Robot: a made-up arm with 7 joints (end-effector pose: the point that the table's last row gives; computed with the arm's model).
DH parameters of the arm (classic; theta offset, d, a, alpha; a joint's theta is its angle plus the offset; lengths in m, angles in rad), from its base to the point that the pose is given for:
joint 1: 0 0.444 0 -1.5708
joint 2: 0 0 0 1.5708
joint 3: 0 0.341 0.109 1.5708
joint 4: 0 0 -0.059 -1.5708
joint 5: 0 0.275 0 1.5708
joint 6: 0 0 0.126 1.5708
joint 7: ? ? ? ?
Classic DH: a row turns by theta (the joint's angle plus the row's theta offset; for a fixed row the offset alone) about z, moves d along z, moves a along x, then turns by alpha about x.
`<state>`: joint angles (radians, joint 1 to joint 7).
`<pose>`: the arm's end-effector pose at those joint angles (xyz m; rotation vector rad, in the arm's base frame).
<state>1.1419 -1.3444 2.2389 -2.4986 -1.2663 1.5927 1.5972</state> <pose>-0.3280 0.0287 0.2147 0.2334 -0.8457 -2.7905</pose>
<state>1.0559 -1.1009 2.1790 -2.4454 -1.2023 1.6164 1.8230</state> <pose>-0.3777 0.0143 0.2626 -0.2899 -1.0650 -2.5009</pose>
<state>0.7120 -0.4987 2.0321 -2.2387 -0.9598 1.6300 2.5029</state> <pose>-0.4612 0.1459 0.4680 -1.7694 -0.6059 -1.6487</pose>
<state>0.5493 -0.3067 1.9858 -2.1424 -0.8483 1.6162 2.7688</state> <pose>-0.4346 0.2471 0.5531 -2.1454 -0.0542 -1.3445</pose>
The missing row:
joint 7: 0 0 0 0
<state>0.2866 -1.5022 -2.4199 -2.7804 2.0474 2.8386 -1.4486</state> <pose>-0.0444 -0.0831 0.2099 0.0028 1.8199 -0.3688</pose>
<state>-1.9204 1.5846 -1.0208 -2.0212 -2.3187 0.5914 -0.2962</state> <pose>-0.5239 -0.1340 0.2561 0.2862 -1.1499 2.4836</pose>
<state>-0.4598 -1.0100 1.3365 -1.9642 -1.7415 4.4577 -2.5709</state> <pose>-0.1162 0.3597 0.6480 -2.6581 -0.0334 0.0812</pose>
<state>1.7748 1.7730 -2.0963 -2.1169 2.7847 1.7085 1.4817</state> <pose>0.3540 0.2930 0.6474 -1.2801 1.1500 0.2394</pose>
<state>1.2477 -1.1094 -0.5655 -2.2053 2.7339 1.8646 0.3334</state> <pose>0.2522 -0.0325 0.8283 0.1394 -0.0322 1.1425</pose>
